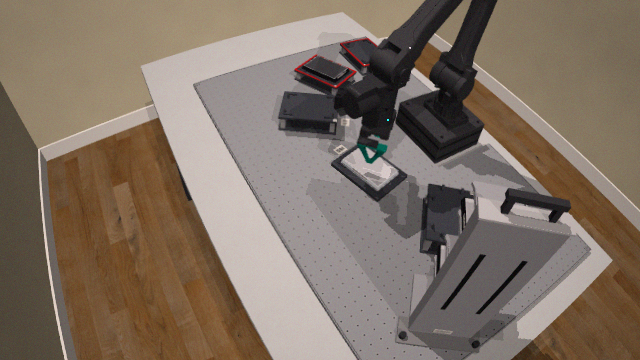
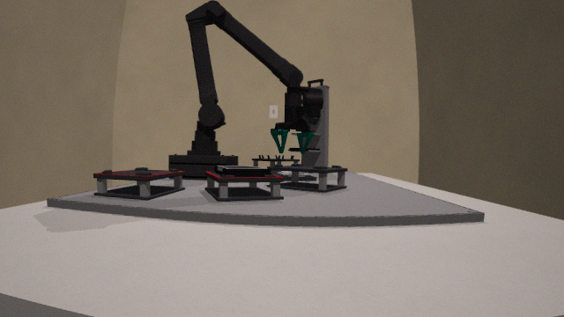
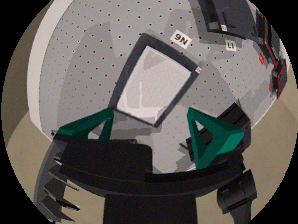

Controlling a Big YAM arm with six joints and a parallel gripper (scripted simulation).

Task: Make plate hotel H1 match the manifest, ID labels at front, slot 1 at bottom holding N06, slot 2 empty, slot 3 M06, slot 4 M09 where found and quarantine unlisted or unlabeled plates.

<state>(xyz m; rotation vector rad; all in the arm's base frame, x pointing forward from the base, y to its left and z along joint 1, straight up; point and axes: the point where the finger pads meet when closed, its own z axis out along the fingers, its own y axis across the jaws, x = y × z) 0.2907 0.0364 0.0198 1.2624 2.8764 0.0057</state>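
Now: hand 70 mm above the white plate. Round my hand: H1 deck label (410 mm to the left, 90 mm below, 50 mm behind); then plate hotel H1 (440 mm to the left, 110 mm ahead, 110 mm above); then red-rimmed quarantine nest (450 mm to the right, 300 mm behind, 60 mm below).
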